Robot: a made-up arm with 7 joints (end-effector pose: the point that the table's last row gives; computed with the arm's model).
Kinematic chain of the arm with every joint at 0, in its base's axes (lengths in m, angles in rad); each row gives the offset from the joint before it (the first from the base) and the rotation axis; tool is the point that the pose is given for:
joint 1: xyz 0 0 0.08 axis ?
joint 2: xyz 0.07 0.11 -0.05 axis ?
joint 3: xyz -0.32 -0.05 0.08 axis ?
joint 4: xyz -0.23 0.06 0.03 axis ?
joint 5: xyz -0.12 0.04 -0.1 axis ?
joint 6: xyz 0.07 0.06 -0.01 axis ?
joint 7: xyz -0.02 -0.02 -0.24 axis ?
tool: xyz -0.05 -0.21 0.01
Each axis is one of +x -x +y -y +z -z.
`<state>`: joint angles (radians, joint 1 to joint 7).
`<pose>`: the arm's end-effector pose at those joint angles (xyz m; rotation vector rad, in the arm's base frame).
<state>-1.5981 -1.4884 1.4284 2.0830 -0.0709 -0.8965 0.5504</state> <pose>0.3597 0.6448 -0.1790 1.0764 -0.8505 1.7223</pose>
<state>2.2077 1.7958 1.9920 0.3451 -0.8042 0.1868 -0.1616</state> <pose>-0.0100 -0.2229 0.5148 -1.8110 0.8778 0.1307</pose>
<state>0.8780 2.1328 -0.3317 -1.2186 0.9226 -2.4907 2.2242</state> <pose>-0.3984 -0.8270 -0.1805 0.0519 2.2376 -0.4235</pose>
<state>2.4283 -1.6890 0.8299 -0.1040 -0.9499 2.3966 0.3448</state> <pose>0.0006 -0.5300 -0.2437 -0.8342 -0.7736 -1.2412</pose>
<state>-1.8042 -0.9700 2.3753 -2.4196 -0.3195 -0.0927 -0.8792</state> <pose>0.2746 -0.3793 0.2846 1.3093 2.5602 -0.1372</pose>
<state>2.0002 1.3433 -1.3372 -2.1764 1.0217 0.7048 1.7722</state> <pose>0.2380 -0.3686 -0.0509 -0.8681 -0.2335 -1.4018</pose>
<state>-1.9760 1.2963 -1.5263 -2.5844 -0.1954 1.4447 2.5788</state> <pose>0.2287 0.3529 -0.3059 -0.2155 1.3174 0.7943</pose>
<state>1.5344 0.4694 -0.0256 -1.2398 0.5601 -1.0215 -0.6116</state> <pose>-0.4974 -0.6793 0.3659 2.3175 1.6801 0.2613</pose>
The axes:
joint 1: +z
joint 2: +x
joint 3: -z
joint 4: -x
joint 5: +z
joint 6: -x
joint 7: +y

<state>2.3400 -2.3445 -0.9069 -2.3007 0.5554 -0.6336 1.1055</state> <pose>0.1469 -0.8306 -0.1903 -1.4230 1.7730 1.6473</pose>
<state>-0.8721 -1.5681 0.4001 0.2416 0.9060 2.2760 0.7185</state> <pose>-0.0421 0.6534 -0.2473 2.2733 -0.5964 -0.2706</pose>
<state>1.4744 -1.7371 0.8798 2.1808 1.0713 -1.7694 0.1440</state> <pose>-0.2660 -0.8568 -0.2379 -0.5978 -0.7011 -0.5180</pose>
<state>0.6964 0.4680 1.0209 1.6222 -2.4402 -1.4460 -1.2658</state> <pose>-0.3895 -0.4614 0.3084 0.7050 2.8507 0.3058</pose>
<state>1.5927 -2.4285 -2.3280 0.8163 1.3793 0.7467 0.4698</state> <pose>-0.2149 -0.1726 0.0773 0.5311 -0.7730 -0.4238</pose>
